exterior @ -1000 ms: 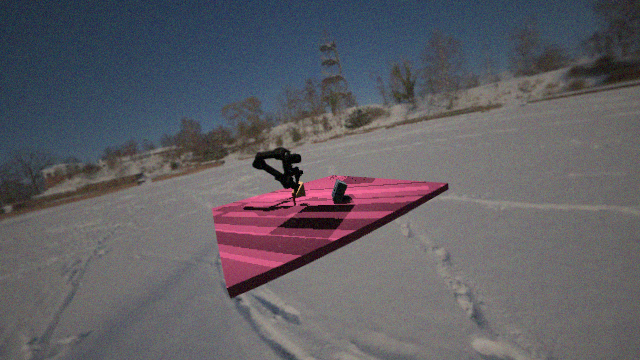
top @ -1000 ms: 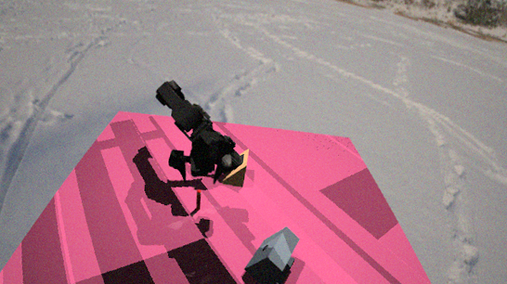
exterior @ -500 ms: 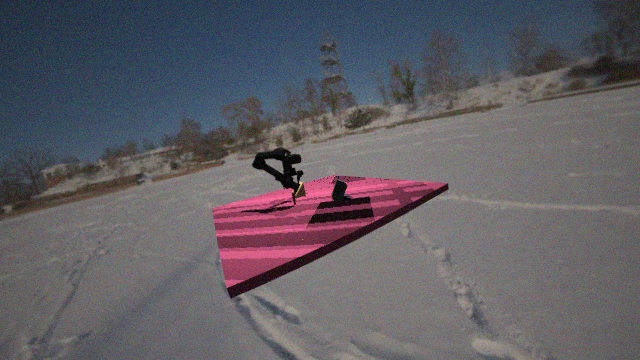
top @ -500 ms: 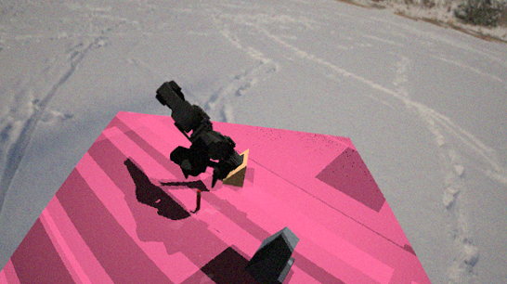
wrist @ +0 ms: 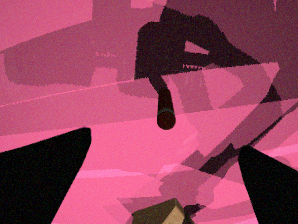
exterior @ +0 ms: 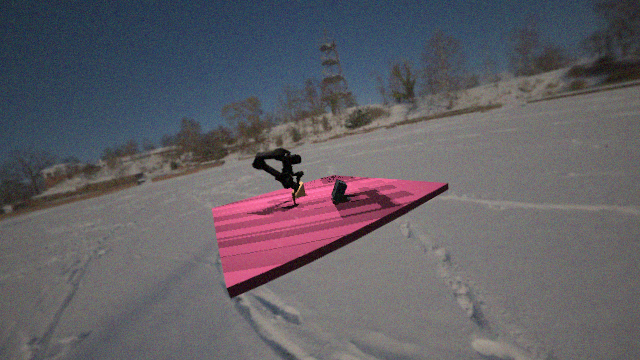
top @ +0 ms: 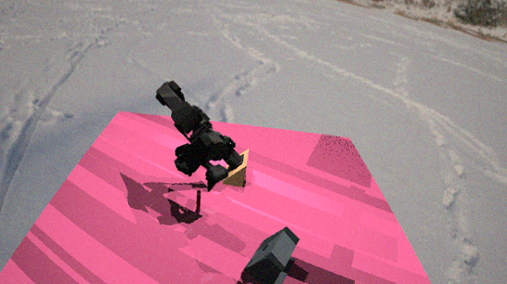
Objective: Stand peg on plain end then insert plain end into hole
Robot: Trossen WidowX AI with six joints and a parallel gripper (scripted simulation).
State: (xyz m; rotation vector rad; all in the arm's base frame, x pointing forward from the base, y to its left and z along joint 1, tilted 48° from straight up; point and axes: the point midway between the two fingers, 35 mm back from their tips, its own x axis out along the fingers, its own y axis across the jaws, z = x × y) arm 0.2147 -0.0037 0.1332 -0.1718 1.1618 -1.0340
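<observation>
Now: gripper tip 6 cm above the red peg. Also, from my gripper tip: grey sloped panel (25 cm to the left, 19 cm ahead, 5 cm below).
</observation>
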